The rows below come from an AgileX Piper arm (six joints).
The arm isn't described. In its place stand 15 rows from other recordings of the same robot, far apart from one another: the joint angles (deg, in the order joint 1, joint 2, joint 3, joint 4, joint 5, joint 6), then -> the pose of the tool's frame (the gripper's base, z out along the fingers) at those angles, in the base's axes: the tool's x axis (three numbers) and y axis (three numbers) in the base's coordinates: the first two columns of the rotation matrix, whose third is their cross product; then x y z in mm.
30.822, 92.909, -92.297, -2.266, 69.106, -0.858 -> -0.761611, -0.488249, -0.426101, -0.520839, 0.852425, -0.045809, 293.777, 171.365, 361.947
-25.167, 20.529, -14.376, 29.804, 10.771, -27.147 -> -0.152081, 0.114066, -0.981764, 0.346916, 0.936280, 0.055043, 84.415, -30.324, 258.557
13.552, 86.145, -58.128, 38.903, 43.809, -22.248 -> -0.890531, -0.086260, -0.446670, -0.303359, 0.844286, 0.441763, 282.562, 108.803, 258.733
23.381, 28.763, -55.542, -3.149, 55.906, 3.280 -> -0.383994, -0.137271, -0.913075, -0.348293, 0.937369, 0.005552, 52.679, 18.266, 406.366
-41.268, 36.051, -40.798, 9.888, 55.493, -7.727 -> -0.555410, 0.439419, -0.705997, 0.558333, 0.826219, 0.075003, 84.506, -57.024, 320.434
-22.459, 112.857, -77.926, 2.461, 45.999, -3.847 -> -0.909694, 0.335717, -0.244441, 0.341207, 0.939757, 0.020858, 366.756, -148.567, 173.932
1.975, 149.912, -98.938, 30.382, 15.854, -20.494 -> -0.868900, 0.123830, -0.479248, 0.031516, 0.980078, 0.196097, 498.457, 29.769, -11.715
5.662, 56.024, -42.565, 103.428, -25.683, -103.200 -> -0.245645, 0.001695, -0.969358, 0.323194, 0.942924, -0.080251, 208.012, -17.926, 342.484
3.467, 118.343, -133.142, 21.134, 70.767, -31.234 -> -0.583119, -0.418132, -0.696519, -0.562132, 0.826650, -0.025641, 449.190, 58.250, 393.565
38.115, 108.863, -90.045, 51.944, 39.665, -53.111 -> -0.384899, -0.466148, -0.796592, -0.900147, 0.380293, 0.212396, 314.846, 305.136, 287.690
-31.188, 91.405, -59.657, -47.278, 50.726, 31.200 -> -0.817832, 0.440890, -0.369820, 0.575307, 0.611716, -0.542979, 237.766, -204.425, 242.525
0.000, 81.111, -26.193, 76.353, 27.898, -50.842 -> -0.867541, 0.359369, -0.343840, 0.112222, 0.814930, 0.568590, 216.872, 41.377, 162.261
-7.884, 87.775, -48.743, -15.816, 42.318, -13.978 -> -0.941225, -0.301711, -0.151876, -0.254004, 0.928591, -0.270556, 265.643, -53.642, 198.050
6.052, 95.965, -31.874, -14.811, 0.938, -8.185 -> -0.752412, -0.472594, -0.458837, -0.431558, 0.879942, -0.198646, 259.492, 27.129, 117.195
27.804, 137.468, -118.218, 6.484, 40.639, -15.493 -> -0.617601, -0.532377, -0.578916, -0.626614, 0.777918, -0.046895, 470.181, 255.507, 170.939
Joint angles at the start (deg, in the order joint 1, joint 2, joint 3, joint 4, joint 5, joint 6):
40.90, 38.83, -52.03, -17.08, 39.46, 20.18
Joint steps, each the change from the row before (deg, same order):
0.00, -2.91, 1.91, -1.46, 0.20, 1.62
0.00, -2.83, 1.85, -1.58, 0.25, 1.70
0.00, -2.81, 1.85, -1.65, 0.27, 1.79
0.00, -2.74, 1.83, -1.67, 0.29, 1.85
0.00, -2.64, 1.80, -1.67, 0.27, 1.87
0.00, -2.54, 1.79, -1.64, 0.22, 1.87
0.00, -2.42, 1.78, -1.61, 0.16, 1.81
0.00, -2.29, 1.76, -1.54, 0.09, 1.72
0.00, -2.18, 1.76, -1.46, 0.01, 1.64
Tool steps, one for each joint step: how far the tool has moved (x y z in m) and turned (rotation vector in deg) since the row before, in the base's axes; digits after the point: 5 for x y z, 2 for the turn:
-0.00793, -0.00883, -0.00457, 0.84, -0.76, -1.06
-0.00734, -0.00850, -0.00492, 0.81, -0.76, -1.14
-0.00693, -0.00824, -0.00539, 0.85, -0.75, -1.20
-0.00639, -0.00781, -0.00581, 0.88, -0.70, -1.23
-0.00577, -0.00726, -0.00610, 0.89, -0.67, -1.22
-0.00517, -0.00666, -0.00640, 0.91, -0.65, -1.19
-0.00453, -0.00601, -0.00665, 0.86, -0.64, -1.13
-0.00391, -0.00532, -0.00680, 0.81, -0.62, -1.04
-0.00337, -0.00466, -0.00698, 0.77, -0.60, -0.94

